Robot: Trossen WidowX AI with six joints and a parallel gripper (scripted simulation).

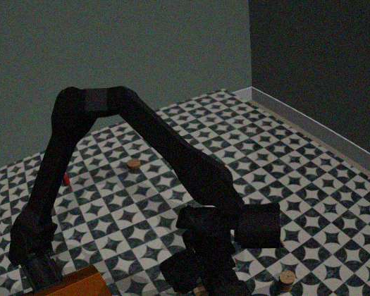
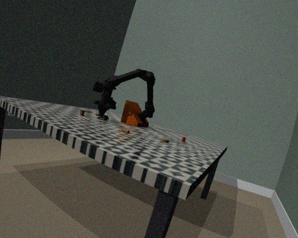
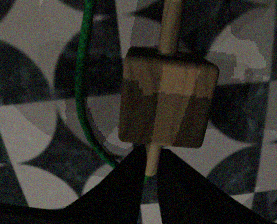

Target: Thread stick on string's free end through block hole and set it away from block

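Right now the thin wooden stick is 1 cm to the left of my gripper tip and 1 cm behind it. Also, from my gripper tip: round wooden button 14 cm behind, 13 cm to the right, 1 cm below; then wooden cylinder 11 cm ahead, 8 cm to the right; then tan wooden block 3 cm behind, 1 cm to the left.
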